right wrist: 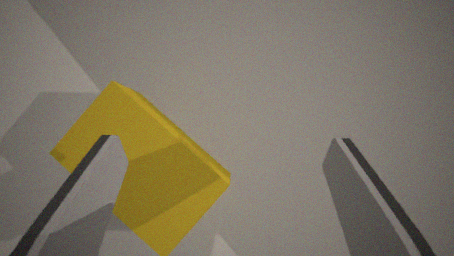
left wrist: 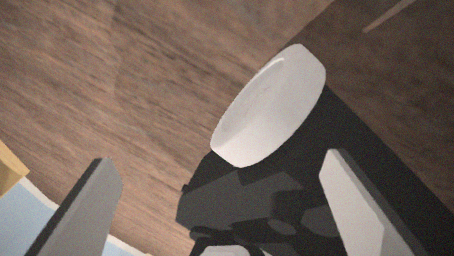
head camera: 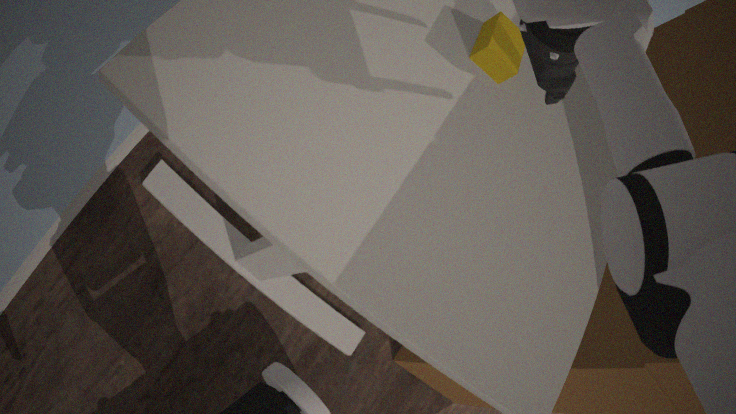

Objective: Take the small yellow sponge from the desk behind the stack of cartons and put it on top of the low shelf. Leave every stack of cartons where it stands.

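Pixels of known places: left gripper, between the fingertips: (left wrist: 220, 167); right gripper, between the fingertips: (right wrist: 226, 150) (head camera: 540, 67); robot's base, origin of its link: (left wrist: 366, 155).
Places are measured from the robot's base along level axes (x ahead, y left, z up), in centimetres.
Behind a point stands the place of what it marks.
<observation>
The yellow sponge (head camera: 498, 48) @[x 41.9, y -65.3, z 76.6 cm] (right wrist: 160, 170) @[x 40.8, y -68.4, z 76.6 cm] is on the pale desk top (head camera: 288, 149) @[x 44.1, y -30.7, z 72.1 cm] (right wrist: 280, 60) @[x 29.7, y -72.4, z 72.1 cm], at the upper right in the head camera. My right gripper (right wrist: 226, 150) @[x 36.4, y -67.9, z 79.8 cm] is open. In the right wrist view its left-hand finger covers part of the sponge, and most of the sponge's visible part lies between the two fingers, toward that finger. The head camera shows the dark gripper body close beside the sponge; the fingertips are hard to make out there. My left gripper (left wrist: 220, 167) @[x 12.4, y 32.5, z 30.6 cm] is open over the brown wood-grained floor. I cannot make out the low shelf for certain.
Brown surfaces, possibly cartons, show at the upper right (head camera: 694, 77) @[x 9.3, y -139.5, z 84.1 cm] and lower right (head camera: 612, 386) @[x -22.0, y -59.4, z 70.5 cm] in the head camera. A white bar (head camera: 313, 308) runs along the desk's edge. A tan corner (left wrist: 10, 170) @[x -278.4, y 134.9, z 9.3 cm] shows at the left wrist view's left edge.
</observation>
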